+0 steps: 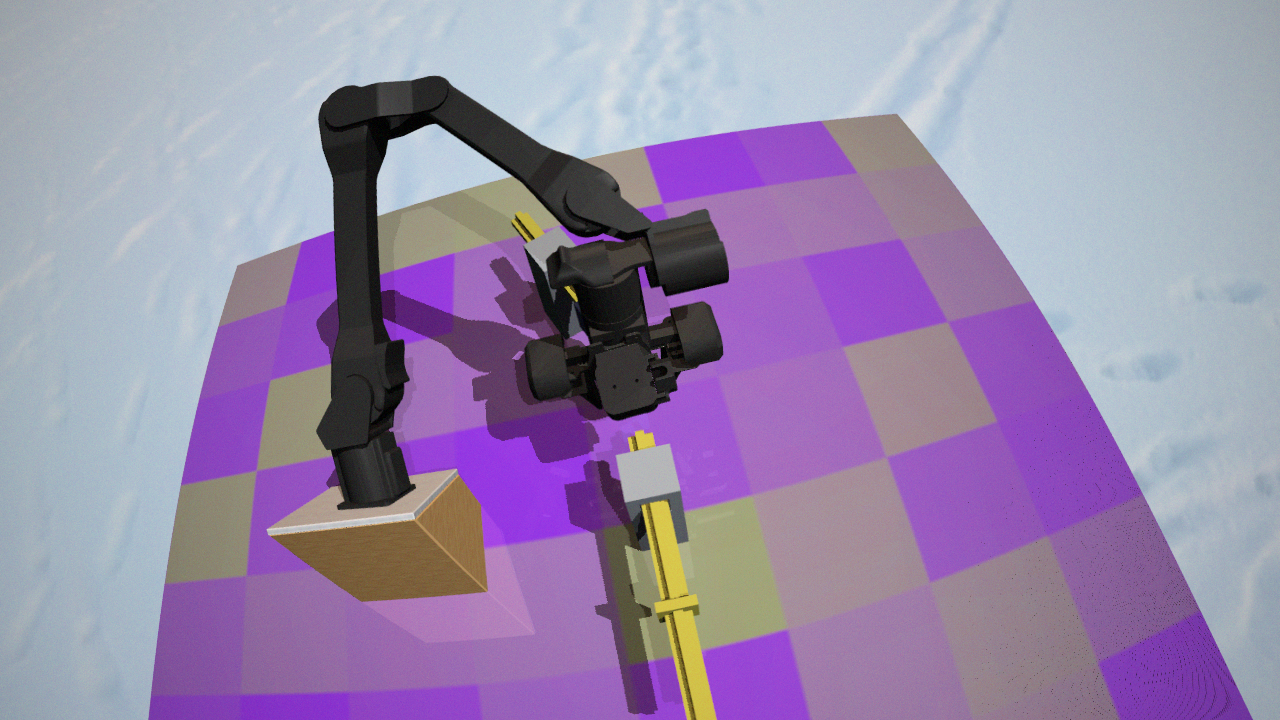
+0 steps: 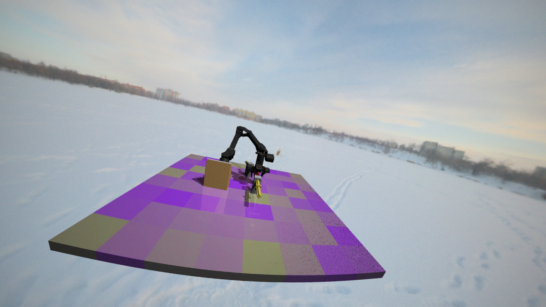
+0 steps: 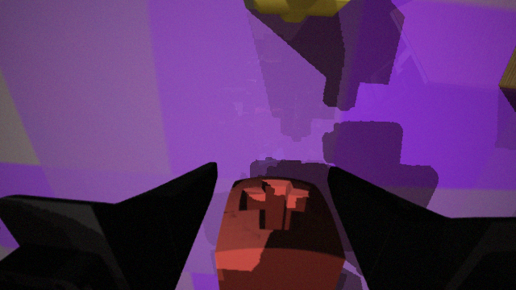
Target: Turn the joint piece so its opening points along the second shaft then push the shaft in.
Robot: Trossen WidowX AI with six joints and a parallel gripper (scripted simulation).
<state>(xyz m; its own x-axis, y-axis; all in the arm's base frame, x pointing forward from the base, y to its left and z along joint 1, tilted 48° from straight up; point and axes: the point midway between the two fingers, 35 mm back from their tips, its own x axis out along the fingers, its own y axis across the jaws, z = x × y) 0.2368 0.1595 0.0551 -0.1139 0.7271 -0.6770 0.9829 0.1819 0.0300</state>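
The red square joint piece is 2 cm to the left of my gripper tip and 4 cm above it.
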